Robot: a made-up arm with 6 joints. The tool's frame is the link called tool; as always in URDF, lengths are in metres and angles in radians. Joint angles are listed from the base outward.
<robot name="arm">
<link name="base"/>
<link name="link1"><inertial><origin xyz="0.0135 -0.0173 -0.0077"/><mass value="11.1"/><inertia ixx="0.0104" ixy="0" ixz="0" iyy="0.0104" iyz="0" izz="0.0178"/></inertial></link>
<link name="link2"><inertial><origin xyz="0.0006 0.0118 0.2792"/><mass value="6.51"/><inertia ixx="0.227" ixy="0" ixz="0" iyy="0.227" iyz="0" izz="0.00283"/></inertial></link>
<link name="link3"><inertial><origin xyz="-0.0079 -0.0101 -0.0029"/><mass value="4.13"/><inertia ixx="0.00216" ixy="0" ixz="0" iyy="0.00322" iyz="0" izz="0.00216"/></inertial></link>
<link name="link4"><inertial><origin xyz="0.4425 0.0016 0.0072"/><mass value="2.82"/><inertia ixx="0.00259" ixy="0" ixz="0" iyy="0.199" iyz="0" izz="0.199"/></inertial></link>
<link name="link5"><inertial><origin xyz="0.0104 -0.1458 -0.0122"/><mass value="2.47"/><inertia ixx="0.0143" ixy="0" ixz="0" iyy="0.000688" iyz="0" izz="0.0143"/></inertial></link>
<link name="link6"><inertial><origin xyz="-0.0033 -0.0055 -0.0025"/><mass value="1.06"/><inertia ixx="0.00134" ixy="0" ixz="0" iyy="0.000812" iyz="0" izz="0.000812"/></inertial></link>
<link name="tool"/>
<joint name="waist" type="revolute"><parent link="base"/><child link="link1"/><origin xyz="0 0 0.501"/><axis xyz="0 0 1"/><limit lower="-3.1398" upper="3.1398"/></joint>
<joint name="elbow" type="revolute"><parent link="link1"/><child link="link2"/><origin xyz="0 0 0"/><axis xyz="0 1 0"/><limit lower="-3.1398" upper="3.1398"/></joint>
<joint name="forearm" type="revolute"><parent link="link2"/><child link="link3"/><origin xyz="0 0 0.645"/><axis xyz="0 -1 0"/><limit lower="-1.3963" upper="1.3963"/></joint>
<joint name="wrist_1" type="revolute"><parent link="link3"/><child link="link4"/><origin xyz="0 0 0"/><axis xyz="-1 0 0"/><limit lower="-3.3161" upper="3.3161"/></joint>
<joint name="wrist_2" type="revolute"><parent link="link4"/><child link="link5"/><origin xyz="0.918 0 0"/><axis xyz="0 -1 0"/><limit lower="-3.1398" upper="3.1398"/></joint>
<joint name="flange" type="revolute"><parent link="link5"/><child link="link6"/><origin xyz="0 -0.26 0"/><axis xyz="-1 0 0"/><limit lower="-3.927" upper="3.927"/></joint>
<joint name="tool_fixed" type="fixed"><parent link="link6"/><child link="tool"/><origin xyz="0 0 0"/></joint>
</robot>
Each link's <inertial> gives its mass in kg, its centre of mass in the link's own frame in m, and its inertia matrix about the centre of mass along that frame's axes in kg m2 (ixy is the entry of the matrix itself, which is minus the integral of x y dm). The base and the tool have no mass. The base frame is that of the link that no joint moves.
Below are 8 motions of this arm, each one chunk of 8 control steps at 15 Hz.
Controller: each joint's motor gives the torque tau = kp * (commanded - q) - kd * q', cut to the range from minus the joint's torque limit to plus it. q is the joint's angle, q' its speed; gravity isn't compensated. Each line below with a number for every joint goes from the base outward.
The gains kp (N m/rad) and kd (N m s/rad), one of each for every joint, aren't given. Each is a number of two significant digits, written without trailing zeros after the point. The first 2 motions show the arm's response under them.
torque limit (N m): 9.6 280 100 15 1.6 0.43
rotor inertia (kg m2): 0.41 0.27 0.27 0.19 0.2 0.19
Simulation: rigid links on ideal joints. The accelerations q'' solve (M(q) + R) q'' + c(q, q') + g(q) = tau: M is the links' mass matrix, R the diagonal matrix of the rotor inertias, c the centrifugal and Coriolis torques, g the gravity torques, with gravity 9.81 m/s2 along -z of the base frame. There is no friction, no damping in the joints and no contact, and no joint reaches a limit. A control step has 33 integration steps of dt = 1/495 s. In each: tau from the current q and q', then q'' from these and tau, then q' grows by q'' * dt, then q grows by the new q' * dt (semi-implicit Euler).
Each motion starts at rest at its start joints. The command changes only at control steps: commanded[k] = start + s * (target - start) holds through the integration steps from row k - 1 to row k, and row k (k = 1, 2, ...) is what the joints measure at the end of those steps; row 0 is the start. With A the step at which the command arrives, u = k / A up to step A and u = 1 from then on. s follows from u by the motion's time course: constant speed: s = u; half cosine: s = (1 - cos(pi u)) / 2; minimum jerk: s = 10 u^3 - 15 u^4 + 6 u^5; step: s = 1 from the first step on.
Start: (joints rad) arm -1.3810 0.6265 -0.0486 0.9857 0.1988 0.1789
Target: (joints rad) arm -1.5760 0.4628 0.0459 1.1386 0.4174 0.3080
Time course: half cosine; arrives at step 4
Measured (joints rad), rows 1 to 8:
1: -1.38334 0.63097 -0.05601 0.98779 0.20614 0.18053
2: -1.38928 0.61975 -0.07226 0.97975 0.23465 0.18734
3: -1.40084 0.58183 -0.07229 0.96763 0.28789 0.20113
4: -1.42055 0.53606 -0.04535 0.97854 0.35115 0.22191
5: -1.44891 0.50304 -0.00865 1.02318 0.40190 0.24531
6: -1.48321 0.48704 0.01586 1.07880 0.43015 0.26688
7: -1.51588 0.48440 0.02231 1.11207 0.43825 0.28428
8: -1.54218 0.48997 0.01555 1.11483 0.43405 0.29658
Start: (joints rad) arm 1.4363 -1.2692 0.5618 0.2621 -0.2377 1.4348
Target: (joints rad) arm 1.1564 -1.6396 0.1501 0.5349 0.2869 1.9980
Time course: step
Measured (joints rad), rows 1 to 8:
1: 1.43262 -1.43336 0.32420 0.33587 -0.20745 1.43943
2: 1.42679 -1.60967 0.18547 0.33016 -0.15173 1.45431
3: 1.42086 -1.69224 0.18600 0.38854 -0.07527 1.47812
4: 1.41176 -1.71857 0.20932 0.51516 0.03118 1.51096
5: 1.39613 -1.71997 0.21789 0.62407 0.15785 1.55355
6: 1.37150 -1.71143 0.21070 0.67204 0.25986 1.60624
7: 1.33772 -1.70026 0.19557 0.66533 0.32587 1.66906
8: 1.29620 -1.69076 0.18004 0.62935 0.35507 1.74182
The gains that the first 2 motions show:
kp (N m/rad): 330 2000 760 36 24 9.8
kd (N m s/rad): 58 130 61 4.5 2.5 2
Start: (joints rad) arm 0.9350 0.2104 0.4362 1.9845 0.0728 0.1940
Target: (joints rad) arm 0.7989 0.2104 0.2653 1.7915 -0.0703 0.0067
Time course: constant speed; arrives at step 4
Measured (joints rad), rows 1 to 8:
1: 0.93222 0.21028 0.40850 1.97859 0.06470 0.18983
2: 0.92368 0.21910 0.35840 1.96791 0.04362 0.17782
3: 0.90865 0.23260 0.29937 1.95262 0.01339 0.15695
4: 0.88742 0.24467 0.23999 1.93115 -0.02137 0.12737
5: 0.86130 0.25608 0.20153 1.91204 -0.05055 0.09357
6: 0.83670 0.26112 0.18530 1.89202 -0.06713 0.06280
7: 0.81711 0.25862 0.18475 1.86951 -0.07305 0.03835
8: 0.80340 0.25185 0.19275 1.84676 -0.07313 0.02088

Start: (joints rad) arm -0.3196 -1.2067 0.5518 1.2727 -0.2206 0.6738
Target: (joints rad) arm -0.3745 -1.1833 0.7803 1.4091 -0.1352 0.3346
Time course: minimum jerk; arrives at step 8
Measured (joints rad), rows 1 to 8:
1: -0.31967 -1.22071 0.54616 1.26922 -0.22211 0.67326
2: -0.31971 -1.23536 0.56411 1.26648 -0.22468 0.66926
3: -0.32038 -1.24314 0.60305 1.27496 -0.22302 0.65775
4: -0.32295 -1.24459 0.65404 1.29571 -0.21395 0.63627
5: -0.32817 -1.24276 0.70865 1.32510 -0.19789 0.60430
6: -0.33601 -1.24126 0.75813 1.35811 -0.17838 0.56192
7: -0.34569 -1.24218 0.79488 1.38950 -0.16036 0.50990
8: -0.35602 -1.24485 0.81576 1.41463 -0.14787 0.45622

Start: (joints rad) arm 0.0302 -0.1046 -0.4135 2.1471 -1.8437 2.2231
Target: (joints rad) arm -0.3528 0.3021 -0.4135 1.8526 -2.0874 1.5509
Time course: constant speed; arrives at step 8
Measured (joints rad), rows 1 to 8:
1: 0.02548 -0.07924 -0.41840 2.14616 -1.85094 2.21780
2: 0.01084 -0.02507 -0.43314 2.14680 -1.86993 2.20252
3: -0.01424 0.03866 -0.45119 2.14795 -1.89794 2.17767
4: -0.04843 0.09981 -0.46552 2.14442 -1.93080 2.14365
5: -0.08937 0.15540 -0.47191 2.12890 -1.96496 2.10067
6: -0.13471 0.20705 -0.47082 2.09730 -1.99822 2.04868
7: -0.18285 0.25722 -0.46556 2.05135 -2.02975 1.98758
8: -0.23280 0.30760 -0.45957 1.99678 -2.05975 1.91723

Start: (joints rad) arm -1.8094 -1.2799 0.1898 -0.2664 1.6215 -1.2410
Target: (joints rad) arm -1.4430 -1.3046 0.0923 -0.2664 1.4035 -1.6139
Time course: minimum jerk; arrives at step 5
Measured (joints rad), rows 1 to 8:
1: -1.80627 -1.29666 0.17628 -0.27615 1.61932 -1.24302
2: -1.79639 -1.31819 0.16293 -0.28549 1.60556 -1.25177
3: -1.77863 -1.33548 0.14413 -0.27441 1.57166 -1.27087
4: -1.75331 -1.34571 0.12096 -0.25749 1.51664 -1.30036
5: -1.71941 -1.34741 0.10276 -0.25277 1.45882 -1.34019
6: -1.67574 -1.34459 0.09136 -0.26136 1.41675 -1.39031
7: -1.62155 -1.34180 0.08469 -0.27565 1.39521 -1.44875
8: -1.56164 -1.34057 0.08120 -0.28841 1.38975 -1.50464

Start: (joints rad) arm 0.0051 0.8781 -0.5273 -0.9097 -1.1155 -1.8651
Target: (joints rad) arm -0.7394 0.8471 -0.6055 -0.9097 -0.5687 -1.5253
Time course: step
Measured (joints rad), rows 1 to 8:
1: 0.00189 0.87469 -0.55259 -0.89748 -1.09338 -1.86089
2: -0.01312 0.87698 -0.58539 -0.89879 -1.02864 -1.84761
3: -0.04308 0.88086 -0.60496 -0.91756 -0.92017 -1.82474
4: -0.08764 0.88199 -0.61121 -0.93733 -0.77127 -1.79216
5: -0.14538 0.88109 -0.60927 -0.94754 -0.62685 -1.74986
6: -0.21522 0.87975 -0.60445 -0.94688 -0.50847 -1.69833
7: -0.29671 0.87885 -0.60009 -0.93945 -0.41630 -1.64522
8: -0.38992 0.87859 -0.59724 -0.93016 -0.35041 -1.59966

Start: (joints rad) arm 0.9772 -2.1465 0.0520 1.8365 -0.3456 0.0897
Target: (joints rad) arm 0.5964 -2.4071 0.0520 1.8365 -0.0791 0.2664
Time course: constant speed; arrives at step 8
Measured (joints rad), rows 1 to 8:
1: 0.97457 -2.17462 0.04477 1.83376 -0.33856 0.09175
2: 0.96680 -2.22159 0.05614 1.82649 -0.32176 0.09790
3: 0.95400 -2.27031 0.08016 1.81290 -0.29642 0.10860
4: 0.93669 -2.31471 0.10209 1.79671 -0.26533 0.12335
5: 0.91528 -2.35272 0.11480 1.78377 -0.23126 0.14126
6: 0.88981 -2.38494 0.11804 1.77703 -0.19604 0.16140
7: 0.86002 -2.41362 0.11508 1.77594 -0.16058 0.18300
8: 0.82546 -2.44136 0.10990 1.77812 -0.12528 0.20542

